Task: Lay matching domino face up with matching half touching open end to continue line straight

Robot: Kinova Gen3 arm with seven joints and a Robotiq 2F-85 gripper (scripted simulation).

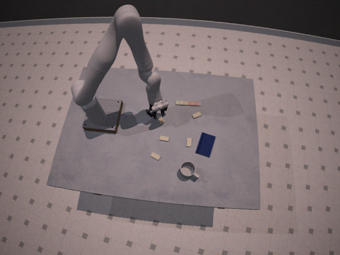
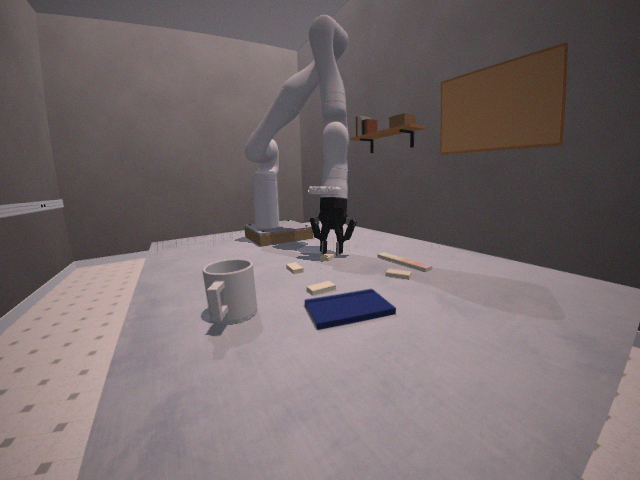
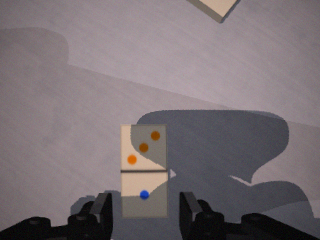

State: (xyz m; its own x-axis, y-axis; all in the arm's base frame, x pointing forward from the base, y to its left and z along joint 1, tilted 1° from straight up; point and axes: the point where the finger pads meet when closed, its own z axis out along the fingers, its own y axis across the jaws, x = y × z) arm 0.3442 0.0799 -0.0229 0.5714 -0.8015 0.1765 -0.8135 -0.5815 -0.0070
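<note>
The cream domino is 1 cm ahead of my hand, 2 cm to the right of it and 2 cm below it.
</note>
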